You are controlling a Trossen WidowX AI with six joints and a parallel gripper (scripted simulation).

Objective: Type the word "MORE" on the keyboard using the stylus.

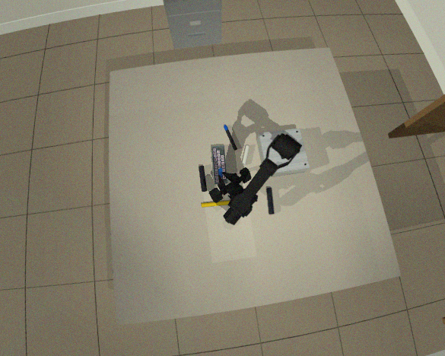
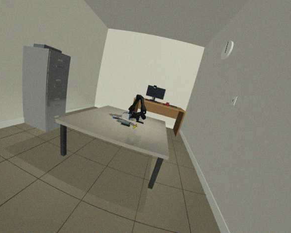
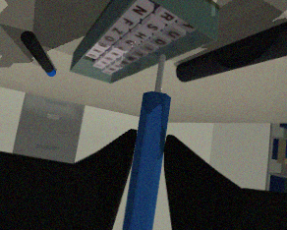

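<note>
My gripper tip is 11 cm to the right of the yellow pencil, 9 cm above it and 4 cm short of it. From my gripper tip the other things lie so: stylus 1 cm below; grey stylus tip 5 cm below; white cylinder 15 cm behind, 9 cm below, 8 cm to the right.
</note>
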